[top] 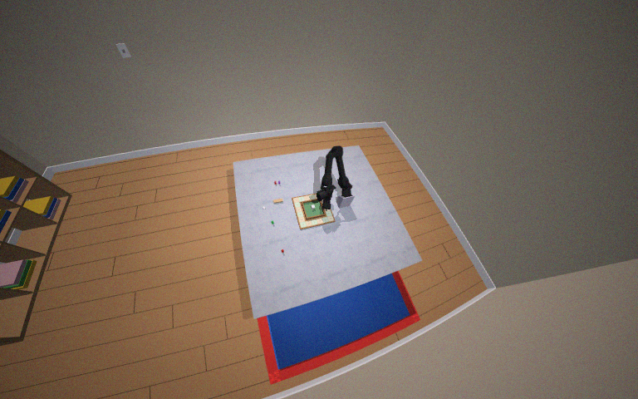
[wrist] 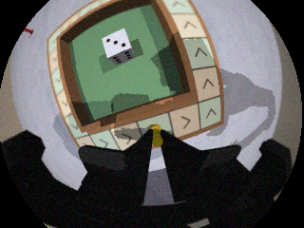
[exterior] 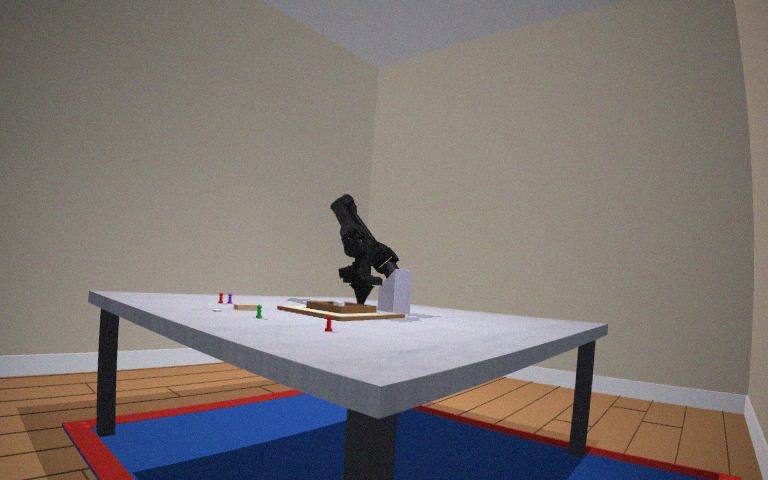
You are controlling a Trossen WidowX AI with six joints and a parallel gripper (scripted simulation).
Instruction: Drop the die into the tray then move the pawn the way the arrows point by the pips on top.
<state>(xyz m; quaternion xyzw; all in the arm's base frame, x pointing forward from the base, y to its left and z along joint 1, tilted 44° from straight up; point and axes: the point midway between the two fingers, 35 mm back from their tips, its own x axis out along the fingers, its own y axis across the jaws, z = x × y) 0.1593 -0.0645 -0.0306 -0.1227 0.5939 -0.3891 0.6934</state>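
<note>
My gripper tip is right at the yellow pawn. Also, from my gripper tip: small wooden block 36 cm ahead, 13 cm to the right, 2 cm below; then green dice tray 11 cm ahead, 2 cm to the left, 2 cm below; then white die 11 cm ahead, 1 cm to the left.
</note>
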